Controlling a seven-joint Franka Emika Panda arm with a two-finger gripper.
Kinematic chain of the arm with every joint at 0, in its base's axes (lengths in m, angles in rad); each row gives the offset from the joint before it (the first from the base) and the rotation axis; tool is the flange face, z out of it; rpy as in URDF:
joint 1: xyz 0 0 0.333 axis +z
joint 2: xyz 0 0 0 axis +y
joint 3: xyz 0 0 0.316 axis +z
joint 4: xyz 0.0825 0 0 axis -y
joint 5: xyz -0.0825 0 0.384 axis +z
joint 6: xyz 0 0 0 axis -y
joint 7: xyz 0.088 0 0 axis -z
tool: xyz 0 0 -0.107 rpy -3.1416 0 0
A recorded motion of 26 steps. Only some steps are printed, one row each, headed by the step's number.
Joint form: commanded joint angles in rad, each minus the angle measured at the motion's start. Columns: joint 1, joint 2, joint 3, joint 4, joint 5, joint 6, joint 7.
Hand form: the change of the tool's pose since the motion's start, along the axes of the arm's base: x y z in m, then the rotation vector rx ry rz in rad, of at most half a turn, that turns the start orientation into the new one. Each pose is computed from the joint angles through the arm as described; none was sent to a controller.
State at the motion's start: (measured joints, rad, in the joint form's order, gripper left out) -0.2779 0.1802 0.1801 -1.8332 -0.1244 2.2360 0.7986
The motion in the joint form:
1: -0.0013 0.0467 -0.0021 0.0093 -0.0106 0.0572 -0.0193
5: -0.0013 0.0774 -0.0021 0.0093 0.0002 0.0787 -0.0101
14: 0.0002 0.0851 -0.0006 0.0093 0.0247 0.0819 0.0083
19: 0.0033 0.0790 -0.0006 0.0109 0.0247 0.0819 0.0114
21: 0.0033 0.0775 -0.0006 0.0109 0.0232 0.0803 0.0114
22: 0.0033 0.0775 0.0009 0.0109 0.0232 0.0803 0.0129
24: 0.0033 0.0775 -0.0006 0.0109 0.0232 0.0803 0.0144
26: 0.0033 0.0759 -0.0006 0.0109 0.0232 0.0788 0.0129
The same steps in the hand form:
1: 0.0113 -0.0039 -0.0184 -0.0050 -0.0187 0.0243
5: 0.0159 -0.0044 -0.0356 0.0141 -0.0123 0.0117
14: 0.0171 -0.0022 -0.0401 0.0418 -0.0114 -0.0152
19: 0.0171 -0.0001 -0.0354 0.0408 -0.0190 -0.0151
21: 0.0169 -0.0001 -0.0347 0.0391 -0.0188 -0.0144
22: 0.0169 0.0008 -0.0346 0.0398 -0.0190 -0.0144
24: 0.0169 -0.0001 -0.0347 0.0398 -0.0190 -0.0173
26: 0.0166 -0.0001 -0.0338 0.0391 -0.0189 -0.0159

